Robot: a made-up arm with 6 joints.
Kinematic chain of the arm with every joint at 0, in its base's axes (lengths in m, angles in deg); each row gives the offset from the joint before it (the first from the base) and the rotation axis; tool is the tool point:
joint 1: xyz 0 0 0.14 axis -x
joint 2: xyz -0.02 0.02 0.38 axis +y
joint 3: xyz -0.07 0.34 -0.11 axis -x
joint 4: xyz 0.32 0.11 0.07 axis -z
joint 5: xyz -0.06 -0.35 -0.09 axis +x
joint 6: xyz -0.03 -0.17 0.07 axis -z
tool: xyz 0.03 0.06 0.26
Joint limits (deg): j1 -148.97..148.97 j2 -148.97..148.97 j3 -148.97..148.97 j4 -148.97..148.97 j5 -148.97..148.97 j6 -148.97..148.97
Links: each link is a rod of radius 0.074 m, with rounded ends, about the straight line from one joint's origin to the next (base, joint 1, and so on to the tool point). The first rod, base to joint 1, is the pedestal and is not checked.
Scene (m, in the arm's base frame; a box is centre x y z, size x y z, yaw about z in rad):
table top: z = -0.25
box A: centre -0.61 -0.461 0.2 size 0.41 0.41 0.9 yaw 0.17
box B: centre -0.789 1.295 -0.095 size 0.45 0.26 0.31 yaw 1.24
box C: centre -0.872 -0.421 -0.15 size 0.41 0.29 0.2 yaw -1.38
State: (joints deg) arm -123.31 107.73 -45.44 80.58 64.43 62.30
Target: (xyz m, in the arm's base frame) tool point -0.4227 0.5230 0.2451
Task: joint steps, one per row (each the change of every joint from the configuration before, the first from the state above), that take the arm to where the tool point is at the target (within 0.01 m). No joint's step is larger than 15 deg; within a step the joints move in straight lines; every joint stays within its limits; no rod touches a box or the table.
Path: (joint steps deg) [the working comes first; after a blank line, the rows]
Joints at the target: -48.00 58.93 -83.87 -13.32 78.85 70.70
Straight joint move there: touches box A.

1: 4.82 -4.09 -12.29 -7.22 13.26 14.44
2: 4.82 -4.09 -12.30 -7.21 13.25 14.45
3: 4.82 -4.09 -12.29 -7.22 13.26 14.45
4: 4.81 -4.10 -12.30 -7.21 13.25 14.44
5: 4.82 -4.09 -12.29 -7.22 13.26 14.44
6: 4.82 -4.09 -12.29 -7.21 13.25 14.45
7: 7.73 -4.04 5.89 -8.44 -10.85 -13.05
8: 7.74 -4.04 5.89 -8.43 -10.85 -13.04
9: 7.73 -4.04 5.88 -8.44 -10.86 -13.05
10: 7.73 -4.05 5.89 -8.43 -10.85 -13.04
11: 7.74 -4.04 5.89 -8.43 -10.85 -13.05
12: 7.73 -4.04 5.89 -8.44 -10.85 -13.04

